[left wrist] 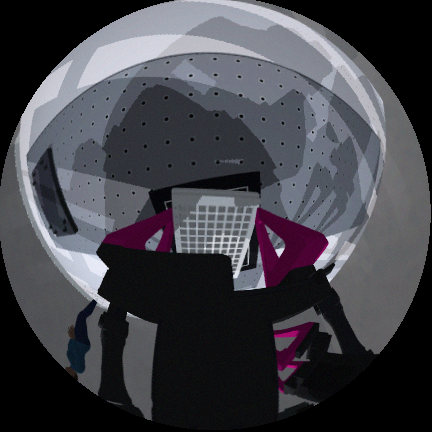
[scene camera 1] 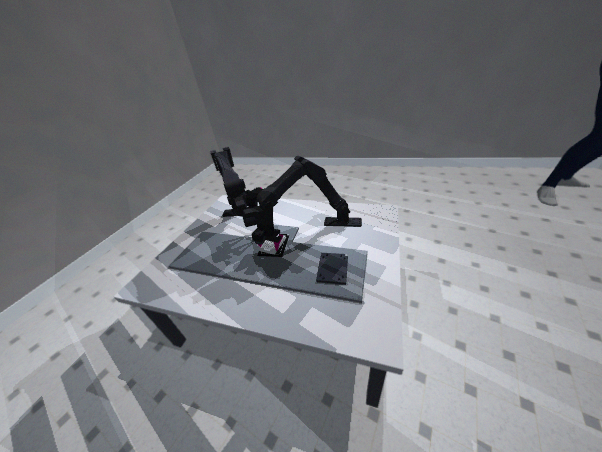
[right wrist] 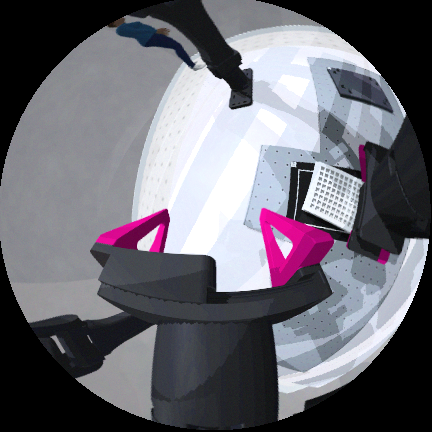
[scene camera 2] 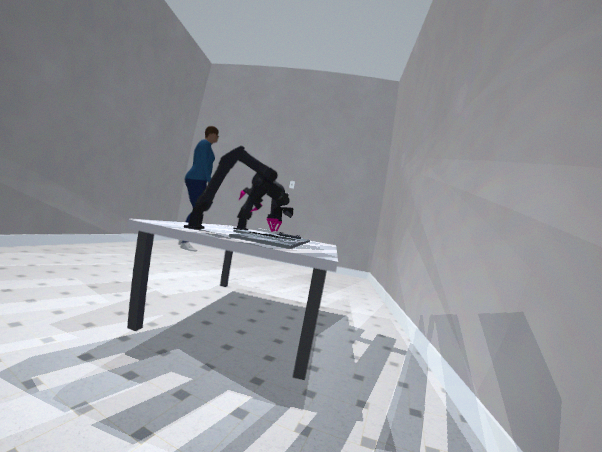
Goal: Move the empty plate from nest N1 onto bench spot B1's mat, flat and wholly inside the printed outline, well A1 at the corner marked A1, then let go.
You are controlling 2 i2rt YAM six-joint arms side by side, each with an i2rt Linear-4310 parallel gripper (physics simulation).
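Places are measured from the left arm's base along level axes (x back, y left, z down), in metres.
Pixels of known places: left gripper, between the fingertips: (left wrist: 214,212) (scene camera 1: 268,248) (right wrist: 362,209) (scene camera 2: 273,232); right gripper, between the fingertips: (right wrist: 214,213) (scene camera 2: 244,205); left arm's base, origin of its link: (scene camera 1: 342,222) (right wrist: 242,86) (scene camera 2: 241,229); right arm's base, origin of its link: (scene camera 2: 194,227).
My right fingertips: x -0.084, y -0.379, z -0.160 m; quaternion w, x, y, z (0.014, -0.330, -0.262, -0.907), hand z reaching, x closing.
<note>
For each thing: its top centre in the pictures, then the offset to it from my right fingertips. Level surfaces: height alone.
- white gridded plate, centre of its top: (left wrist: 212,248) (right wrist: 344,198) (scene camera 1: 272,242) dx -0.150, dy +0.049, dz +0.116 m
- black mat, height of its surface: dz +0.145 m
- dark nest, centre of its top: (left wrist: 43,202) (scene camera 1: 332,264) dx -0.269, dy +0.354, dz +0.125 m
- grey perforated board, height of its surface: dz +0.147 m
- white table, height of its surface: dz +0.160 m
My left gripper (scene camera 1: 272,241) (scene camera 2: 274,229) (left wrist: 214,212) is shut on the white gridded plate (left wrist: 215,227) (right wrist: 332,196), one finger on each side. The plate hangs a little above the black mat (left wrist: 242,180) (right wrist: 293,200) and covers much of it. In both wrist views the plate looks turned relative to the mat's printed white outline. A small white mark shows at one mat corner in the right wrist view; which plate corner is A1 cannot be read. The dark nest (scene camera 1: 332,268) (left wrist: 52,192) (right wrist: 362,87) holds no plate. My right gripper (right wrist: 214,213) is open and empty, well away from the plate.
The mat lies on a grey perforated board (scene camera 1: 220,260) (left wrist: 215,125) (right wrist: 272,175) on the white table (scene camera 1: 350,325) (scene camera 2: 180,231). The nest stands on the same board, right of the mat in scene camera 1. A person (scene camera 2: 200,162) stands beyond the table.
</note>
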